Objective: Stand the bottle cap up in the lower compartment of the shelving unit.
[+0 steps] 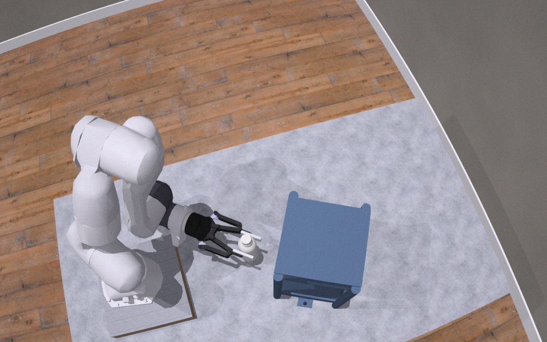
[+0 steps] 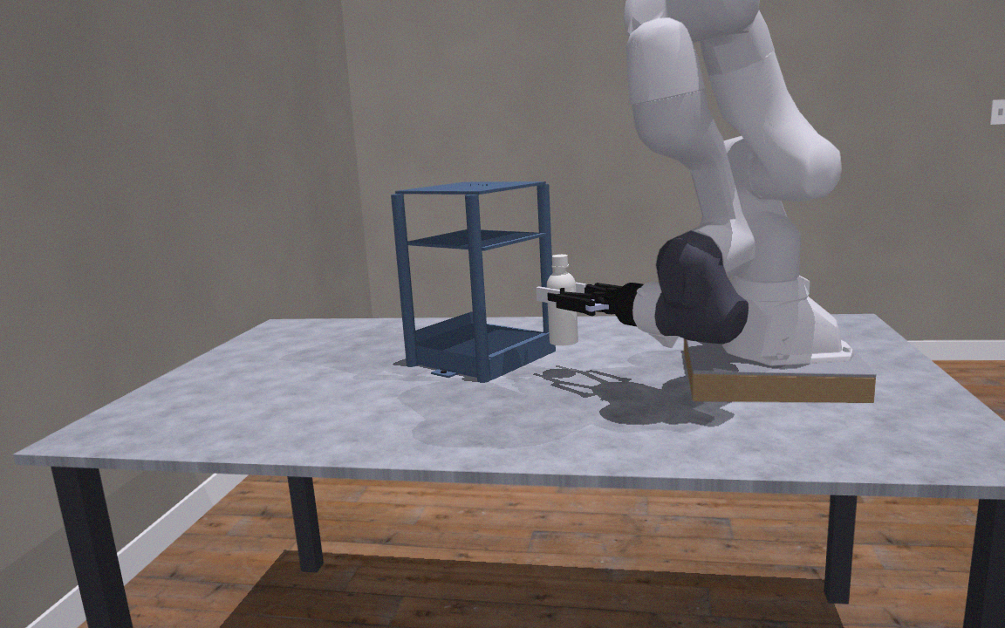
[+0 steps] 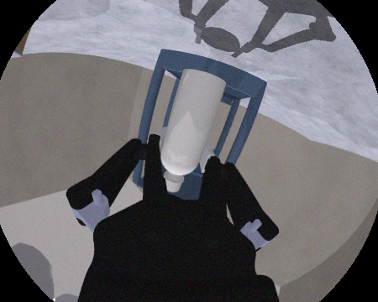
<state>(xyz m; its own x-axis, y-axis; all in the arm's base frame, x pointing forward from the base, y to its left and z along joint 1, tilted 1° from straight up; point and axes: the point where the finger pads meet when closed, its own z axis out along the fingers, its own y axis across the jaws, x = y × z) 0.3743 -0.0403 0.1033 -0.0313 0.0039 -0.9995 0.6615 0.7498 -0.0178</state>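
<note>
The white bottle lies 1 cm above my hand. Round my hand: blue shelving unit 18 cm ahead, 11 cm to the right, 2 cm above.
</note>
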